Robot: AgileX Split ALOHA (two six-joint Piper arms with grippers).
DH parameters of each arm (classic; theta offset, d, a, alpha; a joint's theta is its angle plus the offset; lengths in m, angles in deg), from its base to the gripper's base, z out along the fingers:
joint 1: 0 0.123 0 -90
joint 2: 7.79 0 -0.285 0
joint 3: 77.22 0 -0.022 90
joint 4: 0 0.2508 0 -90
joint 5: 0 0 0.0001 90
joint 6: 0 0.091 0 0
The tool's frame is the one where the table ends.
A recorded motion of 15 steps. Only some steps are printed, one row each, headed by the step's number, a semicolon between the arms.
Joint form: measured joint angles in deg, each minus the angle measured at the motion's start. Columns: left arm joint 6, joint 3, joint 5, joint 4, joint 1, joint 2; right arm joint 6, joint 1, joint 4, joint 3, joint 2, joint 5.
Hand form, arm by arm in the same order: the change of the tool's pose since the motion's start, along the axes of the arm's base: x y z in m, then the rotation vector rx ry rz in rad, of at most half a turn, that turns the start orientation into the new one. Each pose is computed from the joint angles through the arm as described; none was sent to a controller.
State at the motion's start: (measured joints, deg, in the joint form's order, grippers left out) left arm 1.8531 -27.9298 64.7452 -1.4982 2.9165 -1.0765; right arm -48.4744 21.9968 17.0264 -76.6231 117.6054 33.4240
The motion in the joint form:
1: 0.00 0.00 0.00 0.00 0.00 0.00; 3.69 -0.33 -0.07 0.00 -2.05 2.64
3: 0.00 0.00 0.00 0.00 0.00 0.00; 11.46 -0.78 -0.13 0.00 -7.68 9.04
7: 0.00 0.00 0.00 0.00 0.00 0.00; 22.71 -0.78 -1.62 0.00 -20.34 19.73
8: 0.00 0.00 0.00 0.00 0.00 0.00; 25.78 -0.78 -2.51 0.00 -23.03 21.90
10: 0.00 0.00 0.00 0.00 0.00 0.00; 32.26 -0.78 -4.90 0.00 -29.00 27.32
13: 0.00 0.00 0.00 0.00 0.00 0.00; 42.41 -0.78 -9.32 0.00 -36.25 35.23
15: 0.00 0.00 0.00 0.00 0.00 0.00; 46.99 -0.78 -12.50 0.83 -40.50 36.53
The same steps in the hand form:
1: 0.0000 0.0000 0.0000 0.0000 0.0000 0.0000; -0.0038 -0.0031 0.0134 0.0207 0.0288 -0.0531
3: 0.0000 0.0000 0.0000 0.0000 0.0000 0.0000; -0.0168 -0.0092 0.0498 0.0675 0.0833 -0.1571
7: 0.0000 0.0000 0.0000 0.0000 0.0000 0.0000; -0.0546 -0.0222 0.1271 0.1322 0.1063 -0.2765
8: 0.0000 0.0000 0.0000 0.0000 0.0000 0.0000; -0.0641 -0.0266 0.1420 0.1402 0.1084 -0.3115
10: 0.0000 0.0000 0.0000 0.0000 0.0000 0.0000; -0.0881 -0.0381 0.1727 0.1442 0.1148 -0.3857
13: 0.0000 0.0000 0.0000 0.0000 0.0000 0.0000; -0.1217 -0.0569 0.2049 0.1248 0.1320 -0.5225
15: 0.0000 0.0000 0.0000 0.0000 0.0000 0.0000; -0.1385 -0.0684 0.2195 0.1272 0.0892 -0.5933

